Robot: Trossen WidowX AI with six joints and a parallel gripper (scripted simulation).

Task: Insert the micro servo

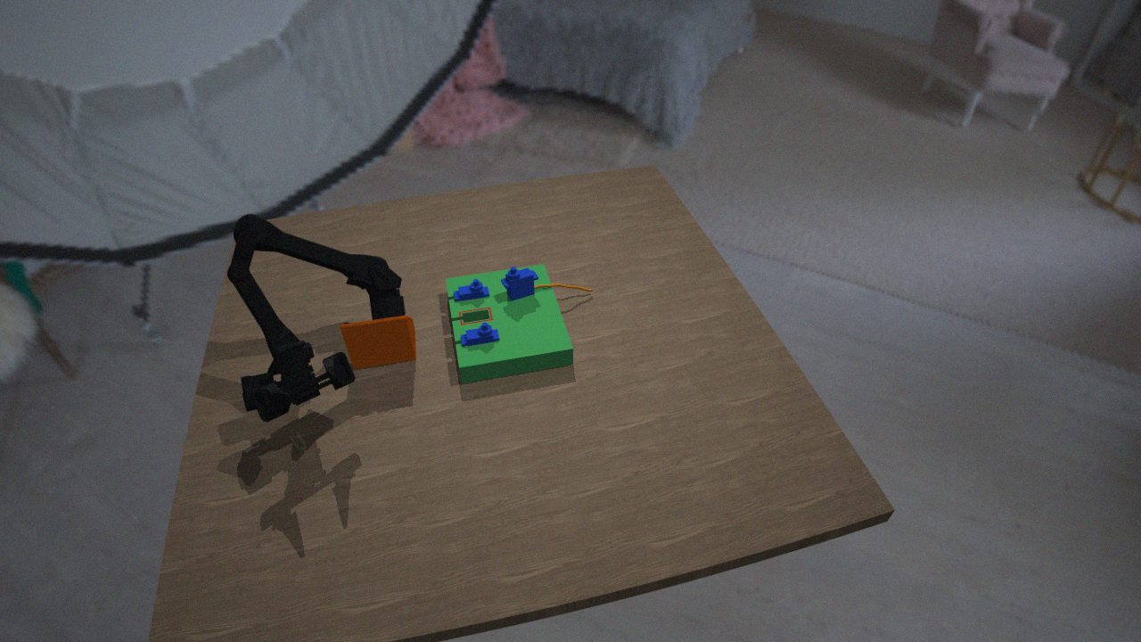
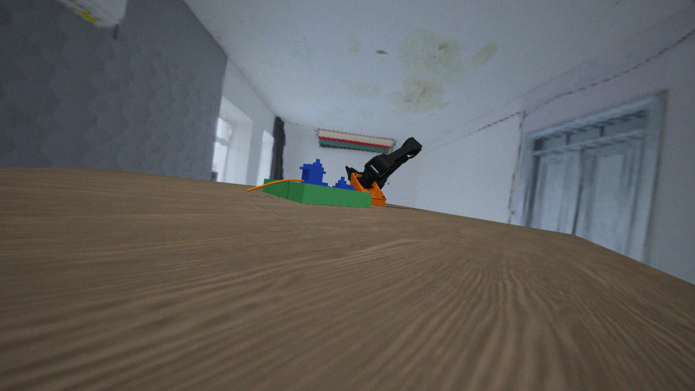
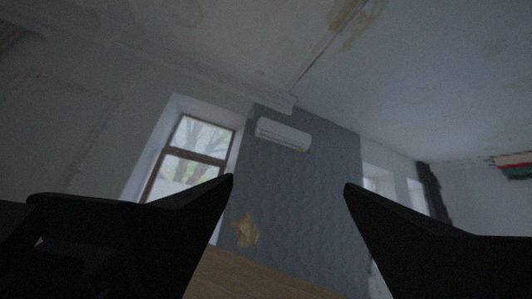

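Right now my gripper tip is 45 cm short of the green deck, 21 cm to the right of it and 16 cm above it.
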